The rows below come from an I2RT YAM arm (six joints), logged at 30 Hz.
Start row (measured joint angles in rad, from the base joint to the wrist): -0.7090, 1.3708, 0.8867, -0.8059, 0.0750, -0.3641
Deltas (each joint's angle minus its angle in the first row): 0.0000, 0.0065, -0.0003, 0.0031, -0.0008, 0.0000; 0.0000, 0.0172, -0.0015, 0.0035, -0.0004, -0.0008; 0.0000, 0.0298, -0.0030, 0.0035, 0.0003, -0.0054; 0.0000, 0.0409, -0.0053, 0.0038, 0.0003, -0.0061; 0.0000, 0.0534, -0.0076, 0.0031, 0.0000, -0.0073; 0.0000, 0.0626, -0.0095, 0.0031, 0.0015, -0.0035; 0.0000, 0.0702, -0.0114, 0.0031, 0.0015, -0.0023; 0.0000, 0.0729, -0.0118, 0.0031, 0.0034, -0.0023; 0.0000, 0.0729, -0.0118, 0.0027, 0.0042, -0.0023; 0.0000, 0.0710, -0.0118, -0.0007, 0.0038, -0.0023; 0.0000, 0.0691, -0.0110, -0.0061, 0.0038, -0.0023; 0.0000, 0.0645, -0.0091, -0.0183, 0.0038, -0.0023; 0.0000, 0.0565, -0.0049, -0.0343, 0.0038, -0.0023; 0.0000, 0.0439, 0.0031, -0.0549, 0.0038, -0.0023; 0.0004, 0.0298, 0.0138, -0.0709, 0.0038, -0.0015; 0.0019, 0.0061, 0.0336, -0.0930, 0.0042, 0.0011; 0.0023, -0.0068, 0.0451, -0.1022, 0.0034, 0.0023; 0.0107, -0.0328, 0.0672, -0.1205, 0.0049, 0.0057; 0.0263, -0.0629, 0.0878, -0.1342, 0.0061, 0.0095; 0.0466, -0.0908, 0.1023, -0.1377, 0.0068, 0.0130; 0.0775, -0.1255, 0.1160, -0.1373, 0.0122, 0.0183
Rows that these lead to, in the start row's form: -0.7090, 1.3773, 0.8864, -0.8028, 0.0742, -0.3641; -0.7090, 1.3880, 0.8852, -0.8024, 0.0746, -0.3649; -0.7090, 1.4006, 0.8837, -0.8024, 0.0753, -0.3695; -0.7090, 1.4117, 0.8814, -0.8021, 0.0753, -0.3702; -0.7090, 1.4242, 0.8791, -0.8028, 0.0750, -0.3714; -0.7090, 1.4334, 0.8772, -0.8028, 0.0765, -0.3676; -0.7090, 1.4410, 0.8753, -0.8028, 0.0765, -0.3664; -0.7090, 1.4437, 0.8749, -0.8028, 0.0784, -0.3664; -0.7090, 1.4437, 0.8749, -0.8032, 0.0792, -0.3664; -0.7090, 1.4418, 0.8749, -0.8066, 0.0788, -0.3664; -0.7090, 1.4399, 0.8757, -0.8120, 0.0788, -0.3664; -0.7090, 1.4353, 0.8776, -0.8242, 0.0788, -0.3664; -0.7090, 1.4273, 0.8818, -0.8402, 0.0788, -0.3664; -0.7090, 1.4147, 0.8898, -0.8608, 0.0788, -0.3664; -0.7086, 1.4006, 0.9005, -0.8768, 0.0788, -0.3656; -0.7071, 1.3769, 0.9203, -0.8989, 0.0792, -0.3630; -0.7067, 1.3640, 0.9318, -0.9081, 0.0784, -0.3618; -0.6983, 1.3380, 0.9539, -0.9264, 0.0799, -0.3584; -0.6827, 1.3079, 0.9745, -0.9401, 0.0811, -0.3546; -0.6624, 1.2800, 0.9890, -0.9436, 0.0818, -0.3511; -0.6315, 1.2453, 1.0027, -0.9432, 0.0872, -0.3458
